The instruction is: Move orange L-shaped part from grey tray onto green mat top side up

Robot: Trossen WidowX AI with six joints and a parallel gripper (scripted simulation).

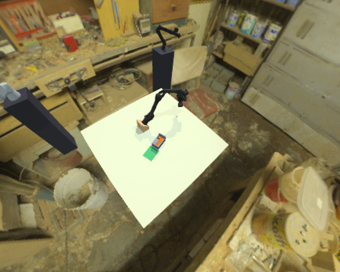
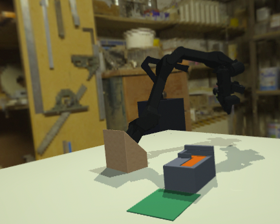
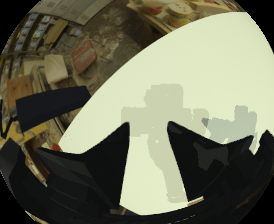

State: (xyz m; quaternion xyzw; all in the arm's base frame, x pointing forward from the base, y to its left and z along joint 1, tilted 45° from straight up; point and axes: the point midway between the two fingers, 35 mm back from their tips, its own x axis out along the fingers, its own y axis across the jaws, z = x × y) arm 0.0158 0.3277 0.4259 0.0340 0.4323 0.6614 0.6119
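Now: the orange L-shaped part 510 mm to the right of my gripper tip, 270 mm ahead of it and 80 mm below it. The rest, counted from my gripper tip: green mat 660 mm to the right, 330 mm ahead, 140 mm below.
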